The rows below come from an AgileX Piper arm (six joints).
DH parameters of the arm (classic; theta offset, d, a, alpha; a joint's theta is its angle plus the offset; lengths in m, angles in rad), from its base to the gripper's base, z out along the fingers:
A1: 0 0.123 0 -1.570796
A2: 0.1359 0 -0.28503 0
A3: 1.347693 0 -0.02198 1.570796
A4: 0 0.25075 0 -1.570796
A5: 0 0 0 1.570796
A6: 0 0.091 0 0
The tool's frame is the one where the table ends.
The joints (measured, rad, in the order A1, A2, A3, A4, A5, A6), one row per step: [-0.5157, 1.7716, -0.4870, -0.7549, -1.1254, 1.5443]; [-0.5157, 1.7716, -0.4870, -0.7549, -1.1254, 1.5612]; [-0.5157, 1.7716, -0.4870, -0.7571, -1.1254, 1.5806]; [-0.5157, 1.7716, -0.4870, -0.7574, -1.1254, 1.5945]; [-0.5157, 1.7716, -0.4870, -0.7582, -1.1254, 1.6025]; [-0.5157, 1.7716, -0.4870, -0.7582, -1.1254, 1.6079]
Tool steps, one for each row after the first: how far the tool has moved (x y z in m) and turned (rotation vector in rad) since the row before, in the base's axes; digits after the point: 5 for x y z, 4 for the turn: [0.00000, 0.00000, 0.00000, 0.0165, 0.0027, -0.0027]; [-0.00004, 0.00017, -0.00005, 0.0182, 0.0035, -0.0011]; [0.00000, 0.00002, -0.00001, 0.0134, 0.0023, -0.0020]; [-0.00001, 0.00006, -0.00002, 0.0075, 0.0014, -0.0006]; [0.00000, 0.00000, 0.00000, 0.0053, 0.0009, -0.0009]
